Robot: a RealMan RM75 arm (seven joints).
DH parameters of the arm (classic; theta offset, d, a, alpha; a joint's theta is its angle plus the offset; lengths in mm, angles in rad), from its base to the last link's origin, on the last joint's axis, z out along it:
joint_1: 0 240.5 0 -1.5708
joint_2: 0 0 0 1.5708
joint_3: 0 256 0 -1.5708
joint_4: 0 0 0 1.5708
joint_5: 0 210 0 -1.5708
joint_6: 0 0 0 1.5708
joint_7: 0 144 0 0
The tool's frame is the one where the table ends.
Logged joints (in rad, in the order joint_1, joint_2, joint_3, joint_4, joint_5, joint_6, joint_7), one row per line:
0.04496, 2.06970, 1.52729, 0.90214, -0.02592, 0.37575, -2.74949
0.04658, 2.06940, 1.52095, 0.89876, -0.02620, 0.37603, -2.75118
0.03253, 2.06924, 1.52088, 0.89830, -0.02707, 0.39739, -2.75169
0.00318, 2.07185, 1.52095, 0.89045, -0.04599, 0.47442, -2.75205
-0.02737, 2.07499, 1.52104, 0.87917, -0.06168, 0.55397, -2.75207
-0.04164, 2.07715, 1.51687, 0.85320, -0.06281, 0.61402, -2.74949
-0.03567, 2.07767, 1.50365, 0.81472, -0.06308, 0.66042, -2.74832
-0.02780, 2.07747, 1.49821, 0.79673, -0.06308, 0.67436, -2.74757
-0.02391, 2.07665, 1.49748, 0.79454, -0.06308, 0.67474, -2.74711
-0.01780, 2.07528, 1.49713, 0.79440, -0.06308, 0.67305, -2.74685
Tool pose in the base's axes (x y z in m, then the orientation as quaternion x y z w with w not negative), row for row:
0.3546, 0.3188, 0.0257, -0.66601, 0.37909, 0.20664, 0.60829
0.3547, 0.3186, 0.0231, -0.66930, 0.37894, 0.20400, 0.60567
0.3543, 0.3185, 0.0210, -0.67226, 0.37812, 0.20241, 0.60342
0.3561, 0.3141, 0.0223, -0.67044, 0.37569, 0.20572, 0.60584
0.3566, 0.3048, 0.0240, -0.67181, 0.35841, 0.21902, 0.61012
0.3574, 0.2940, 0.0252, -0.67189, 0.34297, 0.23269, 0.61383
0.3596, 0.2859, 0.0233, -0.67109, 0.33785, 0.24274, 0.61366
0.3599, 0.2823, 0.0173, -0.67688, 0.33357, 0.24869, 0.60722
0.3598, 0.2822, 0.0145, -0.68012, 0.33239, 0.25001, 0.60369
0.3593, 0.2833, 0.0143, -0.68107, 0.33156, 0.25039, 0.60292
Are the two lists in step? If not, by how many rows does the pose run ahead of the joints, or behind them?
The pose runs 1 row behind the joints: the pose in row i belongs to the joints in row i - 1.
